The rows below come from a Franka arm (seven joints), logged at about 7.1 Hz.
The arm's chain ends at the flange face. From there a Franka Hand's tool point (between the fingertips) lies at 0.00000 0.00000 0.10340 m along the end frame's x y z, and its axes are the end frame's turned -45 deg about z.
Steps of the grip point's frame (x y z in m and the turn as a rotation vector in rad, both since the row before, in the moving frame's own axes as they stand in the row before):
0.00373 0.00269 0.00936 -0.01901 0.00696 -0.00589
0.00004 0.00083 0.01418 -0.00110 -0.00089 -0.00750
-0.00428 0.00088 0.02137 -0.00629 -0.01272 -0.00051
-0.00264 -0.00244 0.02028 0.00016 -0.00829 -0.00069
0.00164 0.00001 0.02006 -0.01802 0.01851 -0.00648
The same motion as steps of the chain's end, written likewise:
0.00264 -0.00161 0.00938 -0.00852 0.01836 -0.00589
0.00060 0.00041 0.01418 -0.00141 0.00015 -0.00750
-0.00193 0.00226 0.02138 -0.01344 -0.00455 -0.00051
-0.00297 -0.00045 0.02028 -0.00575 -0.00598 -0.00069
-0.00150 -0.00111 0.02009 0.00035 0.02583 -0.00648

